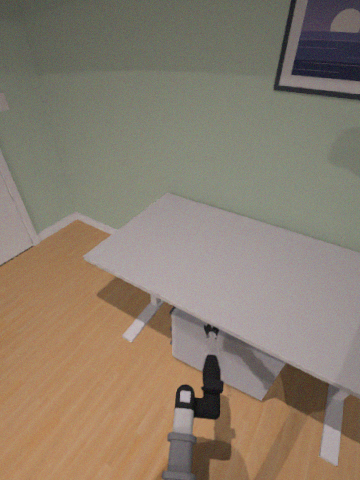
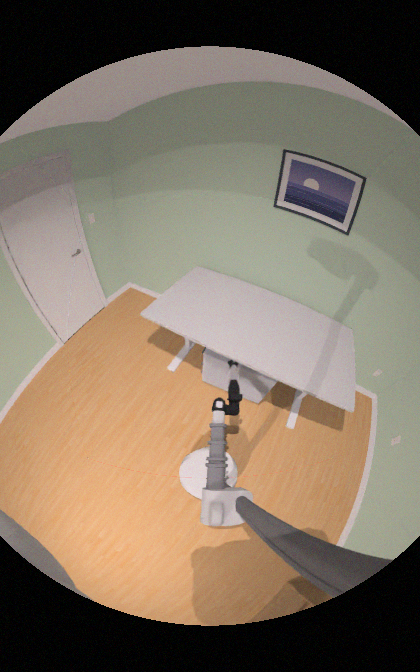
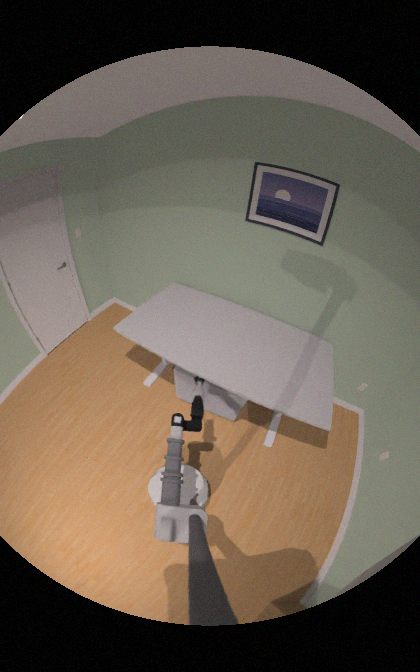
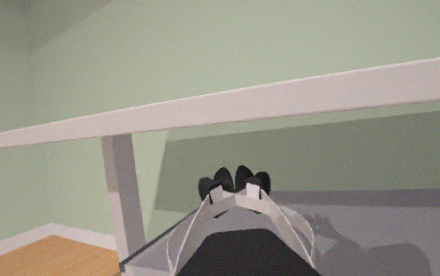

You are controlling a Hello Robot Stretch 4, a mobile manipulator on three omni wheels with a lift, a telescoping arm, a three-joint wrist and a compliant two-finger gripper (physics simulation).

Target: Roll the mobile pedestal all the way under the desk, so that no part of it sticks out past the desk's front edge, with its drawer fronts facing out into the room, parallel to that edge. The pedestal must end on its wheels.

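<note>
The light grey pedestal (image 1: 187,340) (image 2: 214,369) (image 3: 185,389) (image 4: 370,220) stands partly under the white desk (image 1: 240,270) (image 2: 250,315) (image 3: 230,335) (image 4: 300,102) and sticks out past its front edge. It looks upright and turned at an angle to that edge. Its plain surfaces show toward me; dark details show along its left side. Its wheels are hidden. My gripper (image 1: 211,330) (image 2: 233,364) (image 3: 199,380) (image 4: 233,181) is shut, its fingertips close together with nothing seen between them, near the desk's front edge and over the pedestal. Whether it touches the pedestal I cannot tell.
The desk's left foot (image 1: 140,322) (image 2: 180,357) (image 3: 156,374) lies left of the pedestal, and its right foot (image 1: 331,425) (image 2: 295,412) (image 3: 272,430) lies to the right. A green wall stands behind the desk. A door (image 2: 50,260) (image 3: 37,270) is at the far left.
</note>
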